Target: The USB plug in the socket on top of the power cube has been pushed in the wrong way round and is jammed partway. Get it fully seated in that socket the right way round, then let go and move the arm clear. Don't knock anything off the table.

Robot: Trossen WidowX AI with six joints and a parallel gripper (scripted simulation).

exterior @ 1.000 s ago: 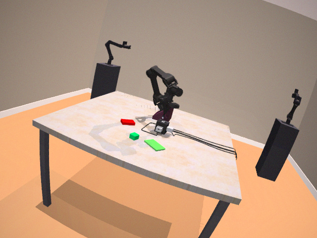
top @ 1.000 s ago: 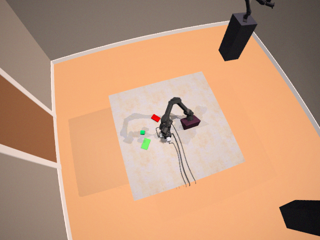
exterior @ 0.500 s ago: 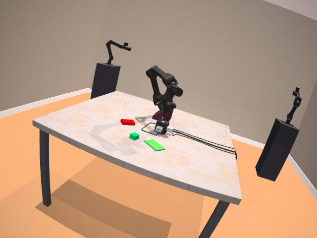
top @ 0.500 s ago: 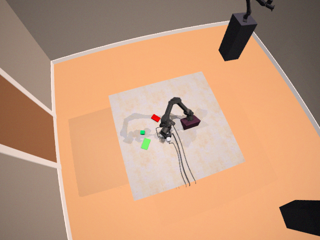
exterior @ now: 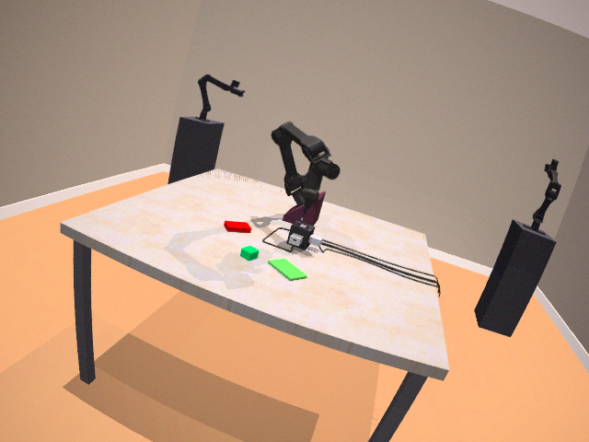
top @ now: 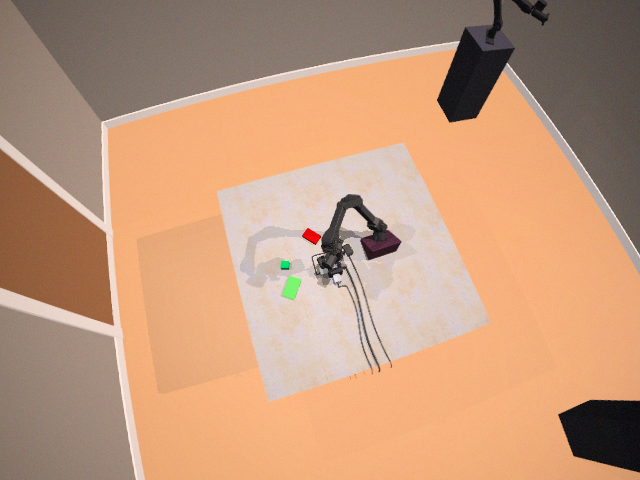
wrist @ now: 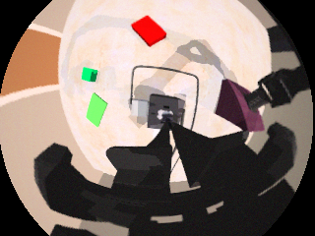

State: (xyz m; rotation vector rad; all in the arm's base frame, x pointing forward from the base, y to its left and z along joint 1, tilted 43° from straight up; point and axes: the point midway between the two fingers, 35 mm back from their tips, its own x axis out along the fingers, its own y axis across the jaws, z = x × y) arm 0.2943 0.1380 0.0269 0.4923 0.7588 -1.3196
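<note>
Now: gripper tip 2 cm above the small USB plug. Round my gripper tip: small green cube (26 cm ahead, 12 cm below, 9 cm to the right); then green flat block (25 cm ahead, 13 cm below, 5 cm to the left); then red flat block (23 cm to the right, 13 cm below, 7 cm ahead).
</note>
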